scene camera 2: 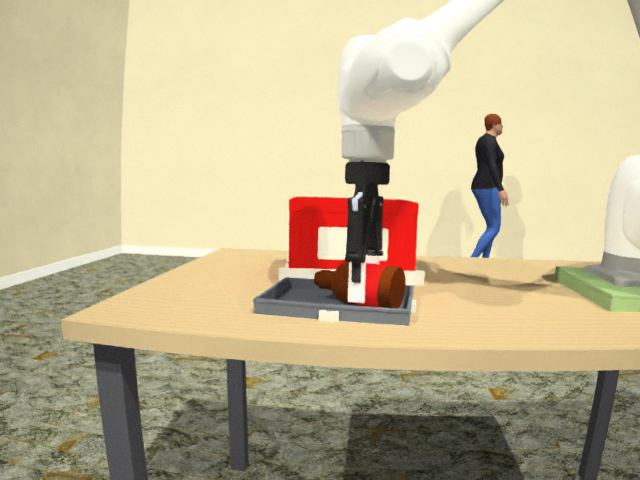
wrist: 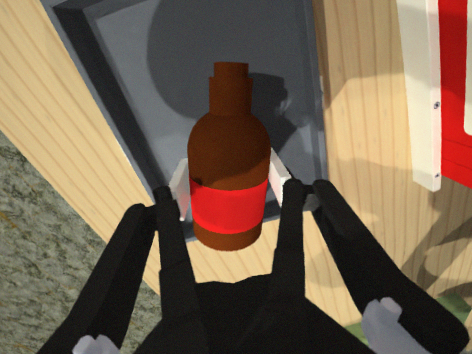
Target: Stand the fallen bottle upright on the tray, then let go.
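Pixels of known places: gripper, between the fingertips: (scene camera 2: 363,296); arm's base, origin of its link: (scene camera 2: 633,279).
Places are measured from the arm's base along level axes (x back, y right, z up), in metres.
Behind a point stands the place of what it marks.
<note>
A brown bottle (scene camera 2: 391,286) @[x -0.569, y -0.231, z 0.022 m] (wrist: 229,150) @[x -0.647, y -0.165, z 0.047 m] with a red label lies on its side in the grey tray (scene camera 2: 356,313) @[x -0.623, y -0.269, z -0.015 m] (wrist: 120,120) @[x -0.696, y -0.255, z -0.016 m]. In the scene view its neck points left and its base is at the tray's right end. My gripper (scene camera 2: 360,286) @[x -0.614, y -0.178, z -0.009 m] (wrist: 228,165) @[x -0.614, y -0.178, z -0.009 m] points down and is shut on the bottle, one white pad on each side of its body near the label. In the scene view the near pad hides part of the label. The bottle's underside is hidden.
A red panel with a white rectangle (scene camera 2: 302,232) @[x -0.748, y 0.026, z 0.076 m] (wrist: 452,90) @[x -0.606, y 0.037, z 0.009 m] stands on a white base behind the tray. The wooden table (scene camera 2: 180,310) @[x -0.914, y -0.263, z -0.030 m] (wrist: 350,90) @[x -0.631, y -0.033, z -0.030 m] carries a green block (scene camera 2: 602,291) @[x -0.146, y -0.132, z 0.000 m] under a white robot base at the right. A person (scene camera 2: 488,165) is beyond the table.
</note>
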